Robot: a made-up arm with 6 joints.
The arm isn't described. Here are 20 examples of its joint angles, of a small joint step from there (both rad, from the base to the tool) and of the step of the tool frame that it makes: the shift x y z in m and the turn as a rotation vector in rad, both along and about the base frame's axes.
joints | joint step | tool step
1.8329 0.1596 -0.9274 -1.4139 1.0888 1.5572 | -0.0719 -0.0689 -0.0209 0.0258 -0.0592 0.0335 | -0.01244 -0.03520 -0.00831 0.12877 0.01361 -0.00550
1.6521 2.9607 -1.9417 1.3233 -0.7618 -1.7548 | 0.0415 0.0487 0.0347 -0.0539 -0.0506 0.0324 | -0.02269 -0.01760 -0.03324 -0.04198 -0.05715 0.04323
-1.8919 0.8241 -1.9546 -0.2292 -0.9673 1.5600 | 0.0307 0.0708 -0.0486 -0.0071 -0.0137 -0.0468 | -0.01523 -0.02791 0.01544 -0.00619 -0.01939 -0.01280
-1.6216 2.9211 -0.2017 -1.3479 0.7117 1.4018 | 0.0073 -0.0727 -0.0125 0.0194 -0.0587 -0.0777 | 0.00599 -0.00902 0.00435 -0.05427 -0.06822 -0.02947
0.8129 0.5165 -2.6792 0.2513 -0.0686 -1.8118 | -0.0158 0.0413 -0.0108 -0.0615 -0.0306 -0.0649 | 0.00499 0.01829 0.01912 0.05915 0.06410 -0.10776
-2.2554 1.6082 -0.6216 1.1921 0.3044 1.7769 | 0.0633 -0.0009 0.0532 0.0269 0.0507 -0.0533 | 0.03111 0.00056 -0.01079 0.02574 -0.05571 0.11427
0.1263 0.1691 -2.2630 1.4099 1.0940 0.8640 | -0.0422 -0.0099 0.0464 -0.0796 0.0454 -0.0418 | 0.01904 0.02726 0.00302 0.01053 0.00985 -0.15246
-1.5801 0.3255 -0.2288 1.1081 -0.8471 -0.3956 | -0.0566 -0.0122 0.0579 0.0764 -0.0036 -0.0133 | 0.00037 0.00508 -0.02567 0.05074 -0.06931 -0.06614
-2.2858 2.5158 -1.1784 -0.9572 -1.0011 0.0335 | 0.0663 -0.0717 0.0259 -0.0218 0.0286 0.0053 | 0.03427 -0.01511 0.03131 -0.00364 0.03669 0.07698
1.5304 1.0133 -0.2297 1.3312 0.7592 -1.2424 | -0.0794 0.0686 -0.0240 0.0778 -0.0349 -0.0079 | 0.01170 0.02906 0.00270 -0.02972 0.03486 -0.15172
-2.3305 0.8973 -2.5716 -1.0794 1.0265 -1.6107 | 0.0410 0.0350 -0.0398 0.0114 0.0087 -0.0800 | -0.01857 -0.00535 0.00669 0.05682 -0.02622 0.00700
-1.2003 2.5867 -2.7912 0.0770 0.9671 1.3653 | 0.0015 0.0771 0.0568 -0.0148 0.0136 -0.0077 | 0.00385 -0.01059 -0.07553 0.12964 0.07224 0.00435
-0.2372 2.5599 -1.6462 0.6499 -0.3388 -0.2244 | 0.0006 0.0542 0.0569 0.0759 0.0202 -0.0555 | -0.01967 0.00436 -0.05392 0.04608 0.13091 -0.01810
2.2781 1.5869 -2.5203 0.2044 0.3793 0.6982 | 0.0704 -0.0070 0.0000 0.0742 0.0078 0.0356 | -0.01227 -0.01928 0.00156 -0.04689 0.04552 0.15621
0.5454 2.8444 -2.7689 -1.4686 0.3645 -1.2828 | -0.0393 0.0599 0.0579 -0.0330 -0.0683 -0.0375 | 0.01599 -0.01807 -0.06638 -0.11857 0.07452 0.03306
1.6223 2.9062 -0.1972 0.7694 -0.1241 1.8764 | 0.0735 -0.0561 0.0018 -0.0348 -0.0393 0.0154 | -0.00802 0.01146 0.00509 0.08389 0.01102 0.10519
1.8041 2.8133 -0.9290 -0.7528 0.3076 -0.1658 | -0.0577 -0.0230 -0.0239 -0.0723 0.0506 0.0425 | 0.02275 0.01647 0.00832 0.02843 -0.03320 -0.01703
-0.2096 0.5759 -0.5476 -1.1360 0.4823 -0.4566 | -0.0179 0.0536 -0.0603 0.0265 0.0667 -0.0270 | 0.00940 -0.00820 0.01492 0.01364 0.03200 -0.07195
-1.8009 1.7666 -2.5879 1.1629 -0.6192 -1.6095 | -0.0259 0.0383 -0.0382 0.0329 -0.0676 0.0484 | -0.01702 -0.00684 -0.00924 -0.07161 -0.06908 -0.00115
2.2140 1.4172 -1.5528 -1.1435 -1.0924 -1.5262 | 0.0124 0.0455 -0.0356 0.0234 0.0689 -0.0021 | -0.01520 0.02151 -0.00101 -0.05134 0.00557 -0.04443
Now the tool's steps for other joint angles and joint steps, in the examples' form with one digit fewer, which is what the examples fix.
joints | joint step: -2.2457 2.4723 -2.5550 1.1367 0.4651 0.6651 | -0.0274 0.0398 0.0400 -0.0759 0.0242 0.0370
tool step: -0.0230 0.0027 -0.0478 0.1101 -0.0330 -0.0192
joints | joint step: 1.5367 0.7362 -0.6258 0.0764 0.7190 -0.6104 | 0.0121 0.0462 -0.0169 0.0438 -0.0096 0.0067
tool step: -0.0036 0.0143 0.0036 -0.0188 0.0492 0.0049
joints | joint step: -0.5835 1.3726 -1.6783 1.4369 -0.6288 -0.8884 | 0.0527 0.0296 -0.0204 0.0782 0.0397 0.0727
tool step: 0.0285 0.0041 -0.0063 0.0793 -0.0830 0.1451
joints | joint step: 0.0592 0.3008 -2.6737 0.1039 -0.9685 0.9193 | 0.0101 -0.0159 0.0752 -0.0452 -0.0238 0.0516
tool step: 0.0049 -0.0027 0.0097 -0.0162 0.0311 -0.0316
